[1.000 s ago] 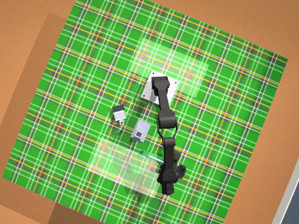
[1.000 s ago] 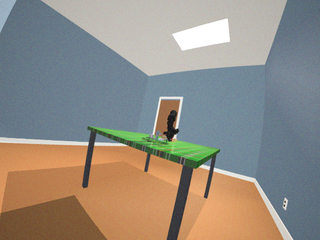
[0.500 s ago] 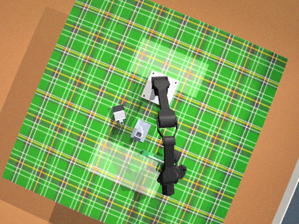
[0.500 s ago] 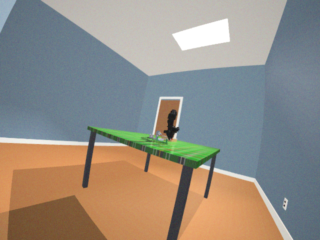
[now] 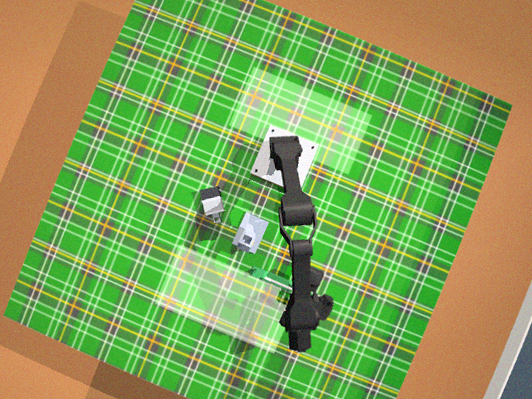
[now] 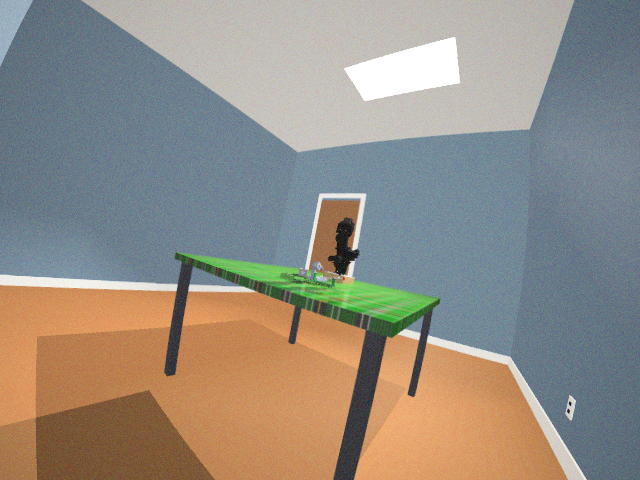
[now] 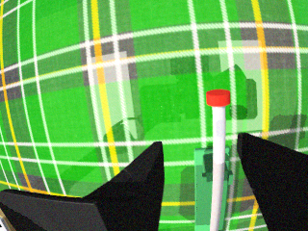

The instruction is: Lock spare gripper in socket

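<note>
Now: gripper tip 100 mm to the left of the green translucent block and 40 mm above it. The rest, counted from my gripper tip: spare gripper (350 mm to the right, 160 mm behind, 40 mm below); then socket (210 mm to the right, 100 mm behind, 10 mm below).
</note>
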